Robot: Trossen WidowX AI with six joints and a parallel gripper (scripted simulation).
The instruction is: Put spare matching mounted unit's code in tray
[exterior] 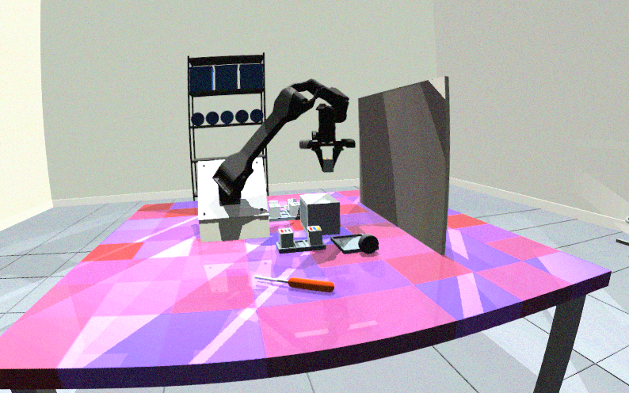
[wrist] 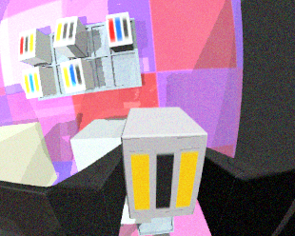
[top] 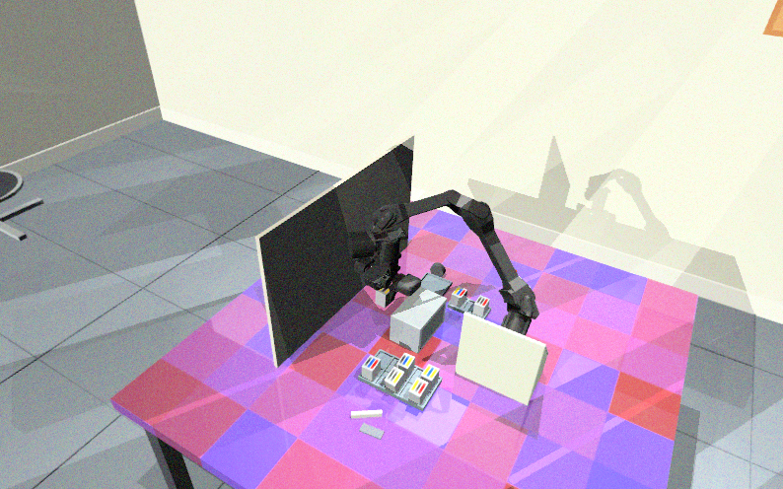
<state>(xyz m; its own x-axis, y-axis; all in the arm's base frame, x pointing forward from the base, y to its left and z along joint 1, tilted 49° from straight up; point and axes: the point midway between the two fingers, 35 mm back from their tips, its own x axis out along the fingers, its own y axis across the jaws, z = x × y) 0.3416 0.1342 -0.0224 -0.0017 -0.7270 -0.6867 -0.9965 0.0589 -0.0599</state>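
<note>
My gripper tip is 10 mm past the grey tray, 300 mm to the left of it and 180 mm above it. Also, from my gripper tip: mounted unit 60 mm behind, 90 mm to the right, 130 mm below; tall grey panel 200 mm ahead, 120 mm to the right, 40 mm above; dark cylinder 370 mm to the right, 160 mm below.
</note>
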